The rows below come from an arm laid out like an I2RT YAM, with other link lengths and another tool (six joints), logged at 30 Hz.
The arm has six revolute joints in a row. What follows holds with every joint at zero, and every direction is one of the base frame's.
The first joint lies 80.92 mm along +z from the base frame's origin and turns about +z.
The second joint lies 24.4 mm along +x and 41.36 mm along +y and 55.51 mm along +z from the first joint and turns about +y.
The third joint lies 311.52 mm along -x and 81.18 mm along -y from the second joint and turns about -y.
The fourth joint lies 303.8 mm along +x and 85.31 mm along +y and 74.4 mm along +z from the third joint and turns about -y.
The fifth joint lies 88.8 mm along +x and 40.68 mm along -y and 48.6 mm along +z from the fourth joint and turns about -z.
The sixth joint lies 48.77 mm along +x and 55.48 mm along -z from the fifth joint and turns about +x.
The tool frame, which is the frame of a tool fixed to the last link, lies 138 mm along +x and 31 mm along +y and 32 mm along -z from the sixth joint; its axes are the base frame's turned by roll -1.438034, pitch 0.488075 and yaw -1.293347 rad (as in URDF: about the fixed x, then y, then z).
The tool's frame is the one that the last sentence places.
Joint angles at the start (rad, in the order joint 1, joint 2, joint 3, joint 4, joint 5, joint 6):
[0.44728, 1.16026, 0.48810, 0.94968, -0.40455, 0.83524]
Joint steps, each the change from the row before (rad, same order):
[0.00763, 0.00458, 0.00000, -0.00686, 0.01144, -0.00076]
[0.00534, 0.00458, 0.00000, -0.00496, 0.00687, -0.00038]
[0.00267, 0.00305, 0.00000, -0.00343, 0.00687, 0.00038]
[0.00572, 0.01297, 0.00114, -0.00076, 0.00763, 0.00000]
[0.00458, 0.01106, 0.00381, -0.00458, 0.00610, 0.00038]
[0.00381, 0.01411, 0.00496, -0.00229, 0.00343, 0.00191]
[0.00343, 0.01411, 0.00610, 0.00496, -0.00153, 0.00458]
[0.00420, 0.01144, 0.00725, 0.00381, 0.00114, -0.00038]
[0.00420, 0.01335, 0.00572, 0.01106, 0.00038, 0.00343]
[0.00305, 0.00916, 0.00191, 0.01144, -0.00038, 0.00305]
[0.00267, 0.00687, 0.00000, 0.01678, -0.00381, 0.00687]
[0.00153, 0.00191, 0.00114, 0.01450, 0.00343, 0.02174]
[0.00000, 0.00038, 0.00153, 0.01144, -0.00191, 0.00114]
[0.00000, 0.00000, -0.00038, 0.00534, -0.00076, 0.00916]
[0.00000, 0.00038, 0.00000, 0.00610, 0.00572, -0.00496]
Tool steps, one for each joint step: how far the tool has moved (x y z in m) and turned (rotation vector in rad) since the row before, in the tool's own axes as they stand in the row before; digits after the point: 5 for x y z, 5 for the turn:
[0.00338, 0.00177, 0.00053, 0.00304, 0.01043, 0.00498]
[0.00296, 0.00156, 0.00029, 0.00086, 0.00847, 0.00445]
[0.00220, 0.00026, 0.00019, 0.00359, 0.00659, 0.00263]
[0.00529, 0.00170, 0.00081, 0.00089, 0.01138, 0.00586]
[0.00431, 0.00113, 0.00125, 0.00054, 0.01075, 0.00566]
[0.00459, 0.00115, 0.00157, -0.00094, 0.01005, 0.00720]
[0.00215, 0.00124, 0.00222, -0.00365, 0.00143, 0.00744]
[0.00105, 0.00084, 0.00262, -0.00268, -0.00062, 0.00126]
[0.00068, 0.00094, 0.00260, -0.00203, -0.00426, 0.00364]
[0.00031, 0.00098, 0.00140, -0.00177, -0.00478, 0.00269]
[-0.00151, 0.00131, 0.00107, -0.00317, -0.01062, 0.00480]
[-0.00386, -0.00106, 0.00165, 0.00851, -0.01230, 0.01558]
[-0.00325, -0.00044, 0.00109, -0.00047, -0.01191, -0.00333]
[-0.00152, -0.00016, 0.00028, 0.00189, -0.00469, 0.00714]
[-0.00081, -0.00125, 0.00051, 0.00471, -0.00422, -0.00838]

